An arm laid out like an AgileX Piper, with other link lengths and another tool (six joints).
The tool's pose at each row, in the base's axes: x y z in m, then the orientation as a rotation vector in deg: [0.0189, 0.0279, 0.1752, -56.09, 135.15, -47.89]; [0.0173, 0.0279, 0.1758, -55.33, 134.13, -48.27]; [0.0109, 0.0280, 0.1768, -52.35, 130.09, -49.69]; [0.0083, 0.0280, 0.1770, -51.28, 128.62, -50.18]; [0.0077, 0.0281, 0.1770, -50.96, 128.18, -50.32]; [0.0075, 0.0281, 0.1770, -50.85, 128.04, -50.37]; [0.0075, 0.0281, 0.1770, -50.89, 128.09, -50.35]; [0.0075, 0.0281, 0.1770, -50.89, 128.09, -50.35]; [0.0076, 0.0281, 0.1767, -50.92, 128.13, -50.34]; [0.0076, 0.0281, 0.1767, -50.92, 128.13, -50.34]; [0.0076, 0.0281, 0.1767, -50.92, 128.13, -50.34]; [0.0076, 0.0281, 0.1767, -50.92, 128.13, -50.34]
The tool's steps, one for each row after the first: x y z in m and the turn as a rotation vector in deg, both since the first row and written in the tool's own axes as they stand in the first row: [0.0009, 0.0003, -0.0014, 0.91, -0.67, 0.42]; [0.0048, 0.0027, -0.0060, 4.48, -3.33, 2.09]; [0.0065, 0.0038, -0.0077, 5.78, -4.29, 2.69]; [0.0068, 0.0042, -0.0081, 6.16, -4.57, 2.87]; [0.0069, 0.0043, -0.0082, 6.29, -4.66, 2.93]; [0.0069, 0.0043, -0.0082, 6.24, -4.63, 2.91]; [0.0069, 0.0043, -0.0082, 6.24, -4.63, 2.91]; [0.0069, 0.0044, -0.0079, 6.21, -4.60, 2.89]; [0.0069, 0.0044, -0.0079, 6.21, -4.60, 2.89]; [0.0069, 0.0044, -0.0079, 6.21, -4.60, 2.89]; [0.0069, 0.0044, -0.0079, 6.21, -4.60, 2.89]
